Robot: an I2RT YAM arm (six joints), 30 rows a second.
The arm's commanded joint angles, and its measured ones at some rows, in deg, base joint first. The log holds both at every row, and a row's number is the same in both.
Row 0, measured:
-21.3 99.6 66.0 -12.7 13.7 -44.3
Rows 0 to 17, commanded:
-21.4 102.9 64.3 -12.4 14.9 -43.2
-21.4 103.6 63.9 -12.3 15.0 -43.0
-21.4 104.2 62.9 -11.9 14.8 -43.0
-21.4 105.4 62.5 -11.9 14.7 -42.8
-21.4 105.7 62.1 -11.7 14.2 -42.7
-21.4 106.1 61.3 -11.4 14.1 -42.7
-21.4 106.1 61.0 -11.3 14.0 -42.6
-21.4 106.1 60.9 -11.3 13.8 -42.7
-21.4 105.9 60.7 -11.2 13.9 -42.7
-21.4 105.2 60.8 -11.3 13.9 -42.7
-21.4 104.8 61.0 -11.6 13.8 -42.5
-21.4 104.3 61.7 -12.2 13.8 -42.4
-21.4 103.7 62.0 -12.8 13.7 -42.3
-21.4 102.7 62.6 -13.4 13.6 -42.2
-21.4 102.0 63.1 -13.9 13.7 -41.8
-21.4 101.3 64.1 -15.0 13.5 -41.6
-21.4 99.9 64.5 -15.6 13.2 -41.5
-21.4 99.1 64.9 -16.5 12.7 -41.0
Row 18, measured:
-21.3 104.3 62.1 -13.4 13.9 -43.0
